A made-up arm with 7 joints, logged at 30 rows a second.
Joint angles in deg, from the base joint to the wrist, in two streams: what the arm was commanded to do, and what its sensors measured. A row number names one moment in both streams.
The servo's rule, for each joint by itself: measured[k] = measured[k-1] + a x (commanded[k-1-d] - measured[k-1]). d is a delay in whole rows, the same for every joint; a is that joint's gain. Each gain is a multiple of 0.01, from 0.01 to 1. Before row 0 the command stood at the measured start. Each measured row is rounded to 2 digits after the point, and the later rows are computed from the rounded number. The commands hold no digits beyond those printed.
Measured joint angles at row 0:
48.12 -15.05 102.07 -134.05 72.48 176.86 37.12
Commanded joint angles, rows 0 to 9:
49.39 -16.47 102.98 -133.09 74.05 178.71 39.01
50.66 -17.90 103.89 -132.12 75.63 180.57 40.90
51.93 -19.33 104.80 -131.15 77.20 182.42 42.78
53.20 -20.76 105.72 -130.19 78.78 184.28 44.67
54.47 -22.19 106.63 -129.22 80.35 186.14 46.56
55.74 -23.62 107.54 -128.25 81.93 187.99 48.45
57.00 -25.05 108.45 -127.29 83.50 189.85 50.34
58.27 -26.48 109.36 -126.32 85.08 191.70 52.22
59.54 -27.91 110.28 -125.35 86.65 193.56 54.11
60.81 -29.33 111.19 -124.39 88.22 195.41 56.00
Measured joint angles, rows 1 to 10:
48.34 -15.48 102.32 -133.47 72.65 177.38 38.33
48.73 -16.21 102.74 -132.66 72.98 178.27 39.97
49.27 -17.15 103.30 -131.75 73.44 179.43 41.77
49.94 -18.23 103.95 -130.81 74.03 180.79 43.63
50.71 -19.42 104.67 -129.86 74.73 182.29 45.51
51.57 -20.68 105.44 -128.89 75.52 183.89 47.39
52.49 -21.99 106.25 -127.93 76.40 185.56 49.28
53.47 -23.34 107.09 -126.96 77.35 187.28 51.16
54.50 -24.71 107.95 -125.99 78.37 189.04 53.05
55.57 -26.10 108.82 -125.03 79.45 190.82 54.94
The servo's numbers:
d 0
a 0.17 0.30 0.27 0.60 0.11 0.28 0.64

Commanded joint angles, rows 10 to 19:
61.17 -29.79 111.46 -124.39 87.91 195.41 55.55
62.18 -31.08 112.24 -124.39 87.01 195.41 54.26
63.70 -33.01 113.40 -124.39 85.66 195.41 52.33
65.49 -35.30 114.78 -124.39 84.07 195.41 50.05
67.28 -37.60 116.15 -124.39 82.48 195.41 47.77
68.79 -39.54 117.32 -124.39 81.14 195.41 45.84
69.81 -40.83 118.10 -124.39 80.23 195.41 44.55
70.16 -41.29 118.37 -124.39 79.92 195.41 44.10
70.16 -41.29 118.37 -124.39 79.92 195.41 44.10
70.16 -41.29 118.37 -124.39 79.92 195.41 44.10
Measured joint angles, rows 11 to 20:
56.52 -27.21 109.53 -124.65 80.38 192.11 55.33
57.48 -28.37 110.26 -124.49 81.11 193.03 54.65
58.54 -29.76 111.11 -124.43 81.61 193.70 53.17
59.72 -31.42 112.10 -124.41 81.88 194.18 51.17
61.01 -33.27 113.19 -124.40 81.95 194.52 48.99
62.33 -35.15 114.31 -124.39 81.86 194.77 46.97
63.60 -36.85 115.33 -124.39 81.68 194.95 45.42
64.72 -38.18 116.15 -124.39 81.49 195.08 44.58
65.64 -39.11 116.75 -124.39 81.32 195.17 44.27
66.41 -39.76 117.19 -124.39 81.17 195.24 44.16

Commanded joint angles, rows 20 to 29:
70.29 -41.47 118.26 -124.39 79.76 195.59 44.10
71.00 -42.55 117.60 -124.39 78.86 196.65 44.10
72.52 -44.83 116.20 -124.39 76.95 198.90 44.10
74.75 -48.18 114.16 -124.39 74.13 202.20 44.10
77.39 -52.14 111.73 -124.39 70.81 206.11 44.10
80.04 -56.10 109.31 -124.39 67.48 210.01 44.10
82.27 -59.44 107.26 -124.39 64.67 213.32 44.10
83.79 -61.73 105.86 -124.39 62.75 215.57 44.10
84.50 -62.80 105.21 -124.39 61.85 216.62 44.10
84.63 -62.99 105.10 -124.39 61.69 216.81 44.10
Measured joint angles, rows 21 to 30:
67.07 -40.27 117.48 -124.39 81.01 195.34 44.12
67.74 -40.95 117.51 -124.39 80.77 195.71 44.11
68.55 -42.11 117.16 -124.39 80.35 196.60 44.10
69.60 -43.93 116.35 -124.39 79.67 198.17 44.10
70.92 -46.39 115.10 -124.39 78.70 200.39 44.10
72.47 -49.30 113.54 -124.39 77.47 203.08 44.10
74.14 -52.34 111.84 -124.39 76.06 205.95 44.10
75.78 -55.16 110.23 -124.39 74.60 208.64 44.10
77.26 -57.45 108.87 -124.39 73.20 210.87 44.10
78.51 -59.11 107.85 -124.39 71.93 212.53 44.10

